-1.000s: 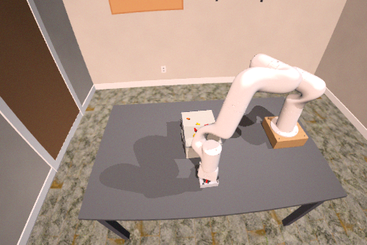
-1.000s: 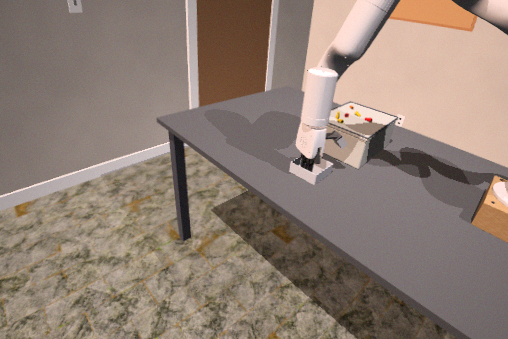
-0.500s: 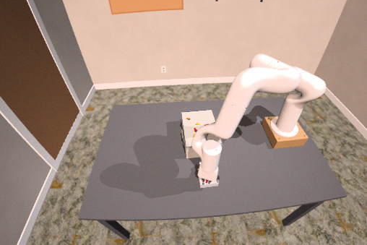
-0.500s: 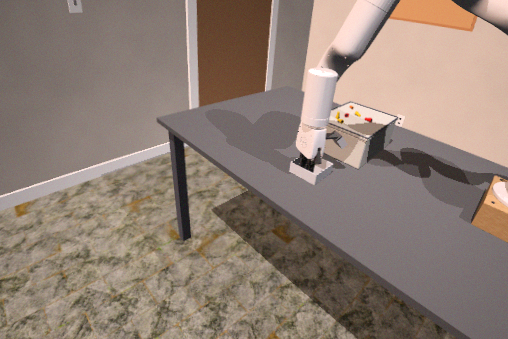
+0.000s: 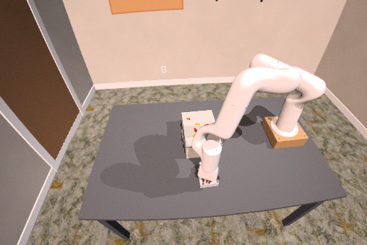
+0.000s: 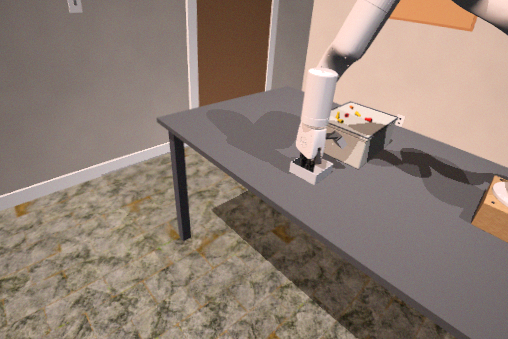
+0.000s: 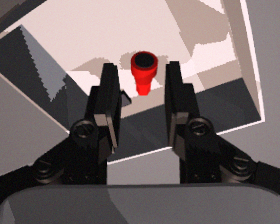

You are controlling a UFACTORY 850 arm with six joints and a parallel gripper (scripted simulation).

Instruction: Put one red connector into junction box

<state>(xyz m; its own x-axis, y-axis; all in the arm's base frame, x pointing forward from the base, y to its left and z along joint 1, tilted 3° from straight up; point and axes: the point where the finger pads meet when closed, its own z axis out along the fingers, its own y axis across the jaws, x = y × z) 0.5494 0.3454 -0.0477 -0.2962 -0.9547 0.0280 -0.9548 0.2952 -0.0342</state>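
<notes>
Right now the steel junction box is 20 mm to the right of my hand and 30 mm below it. The rest, counted from my hand: tool case 40 mm ahead, 310 mm to the right, 60 mm above; orange connector 110 mm ahead, 370 mm to the right, 100 mm above.
</notes>
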